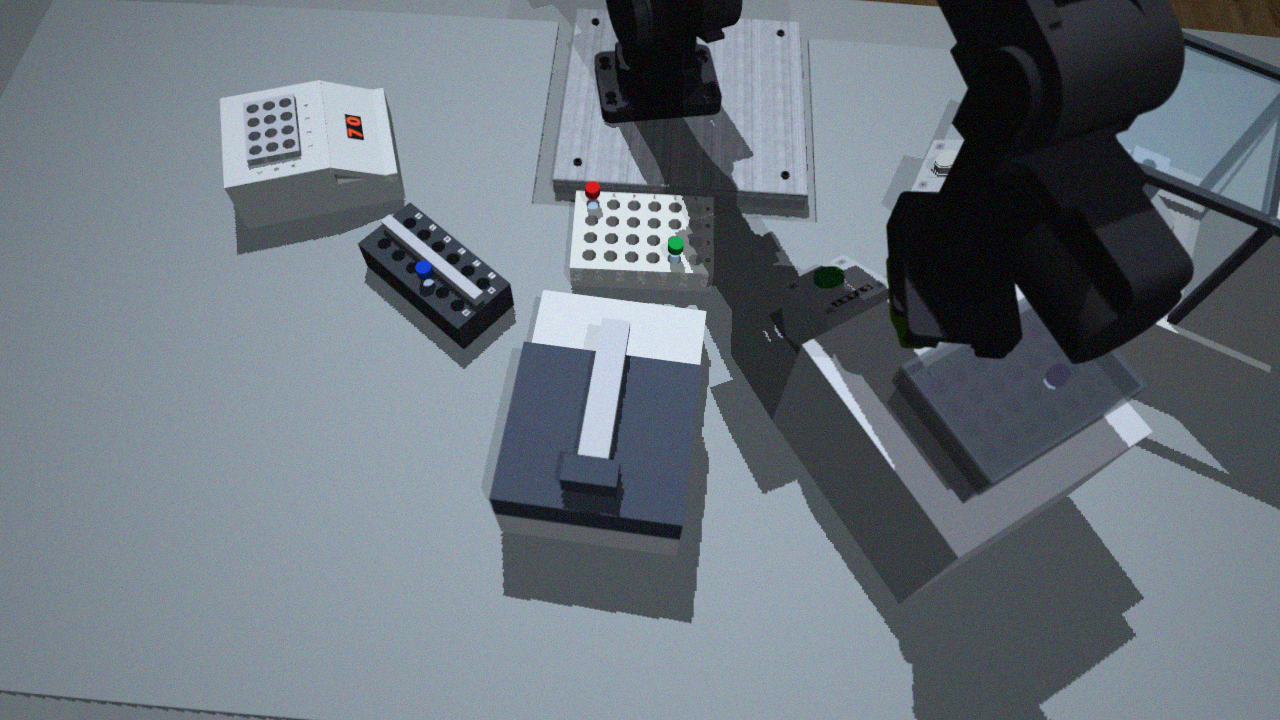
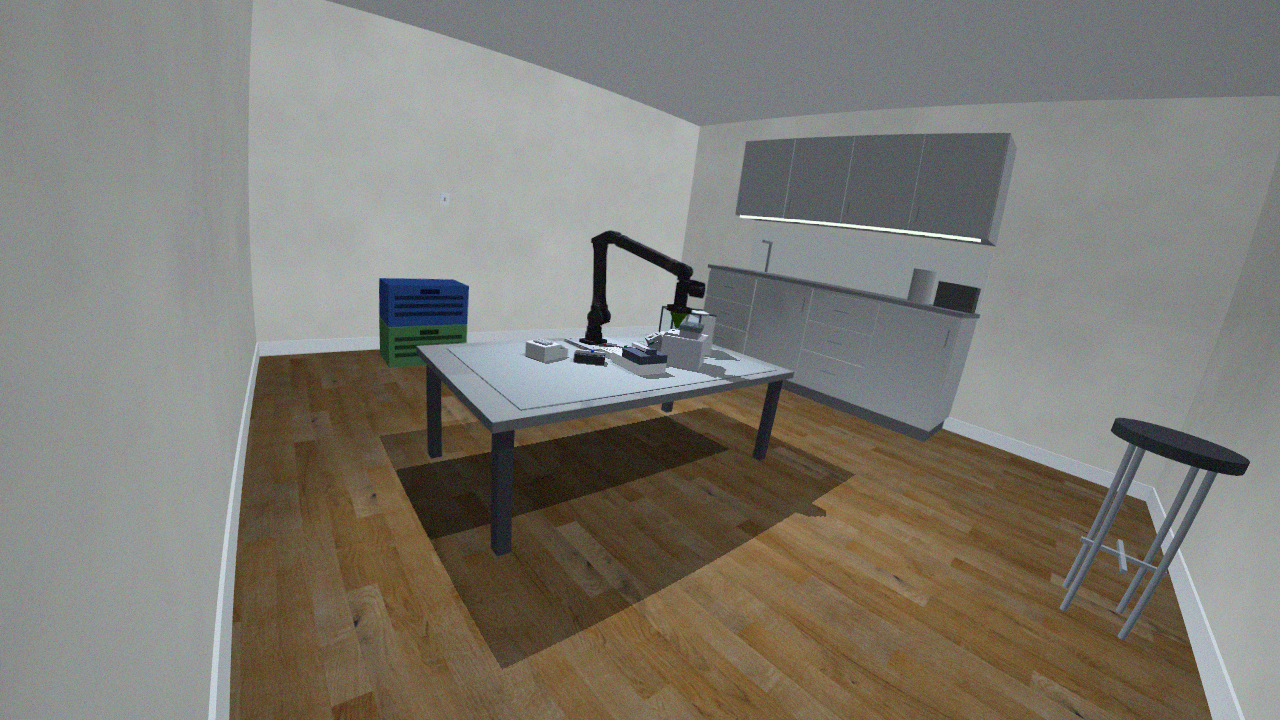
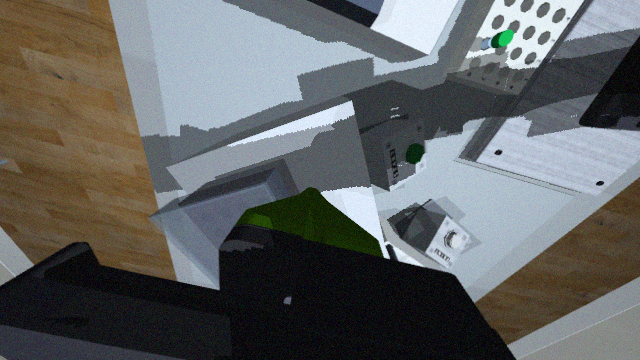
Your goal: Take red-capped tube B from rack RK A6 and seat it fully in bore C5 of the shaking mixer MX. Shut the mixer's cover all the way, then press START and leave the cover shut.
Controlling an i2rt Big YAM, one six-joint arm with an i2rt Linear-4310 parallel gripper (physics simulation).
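Pixels of known places: gripper, between the fingertips: (image 1: 910,344) (image 2: 676,328) (image 3: 310,194); arm's base, origin of its link: (image 1: 656,88) (image 2: 593,342).
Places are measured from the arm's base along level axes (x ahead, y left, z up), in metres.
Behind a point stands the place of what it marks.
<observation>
The red-capped tube (image 1: 592,190) @[x 0.154, y -0.083, z 0.039 m] stands in a back corner hole of the white rack (image 1: 626,279) @[x 0.226, y -0.061, z -0.001 m]. A green-capped tube (image 1: 676,243) @[x 0.220, y -0.017, z 0.039 m] (image 3: 502,38) @[x 0.222, y -0.017, z 0.039 m] stands in the same rack. The mixer (image 1: 1029,502) @[x 0.509, y 0.172, z 0.119 m] (image 3: 268,152) @[x 0.438, y 0.090, z 0.120 m] is the big box on the right. Its tinted cover (image 1: 1002,420) @[x 0.469, y 0.144, z 0.174 m] (image 3: 228,201) @[x 0.447, y 0.104, z 0.175 m] lies flat on top, and a dim round cap (image 1: 1057,375) @[x 0.443, y 0.191, z 0.175 m] shows through it. The green START button (image 1: 827,276) @[x 0.279, y 0.101, z 0.056 m] (image 3: 414,153) @[x 0.280, y 0.101, z 0.056 m] sits on a small box at the mixer's back corner. My gripper (image 1: 910,329) @[x 0.397, y 0.110, z 0.151 m] (image 3: 310,194) @[x 0.397, y 0.110, z 0.151 m] (image 2: 680,313) @[x 0.397, y 0.110, z 0.151 m] is shut and empty, at the cover's edge nearest the button.
A white block unit with a "70" display (image 1: 305,143) @[x 0.074, y -0.338, z 0.047 m] stands at the back left. Near it is a black rack with a blue-capped tube (image 1: 422,267) @[x 0.220, y -0.235, z 0.041 m]. A dark box with a white lever (image 1: 603,393) @[x 0.375, y -0.099, z 0.083 m] stands in the middle. A small knob unit (image 3: 449,241) @[x 0.177, y 0.243, z 0.055 m] and a glass enclosure (image 1: 1226,135) @[x 0.273, y 0.385, z 0.193 m] are on the right.
</observation>
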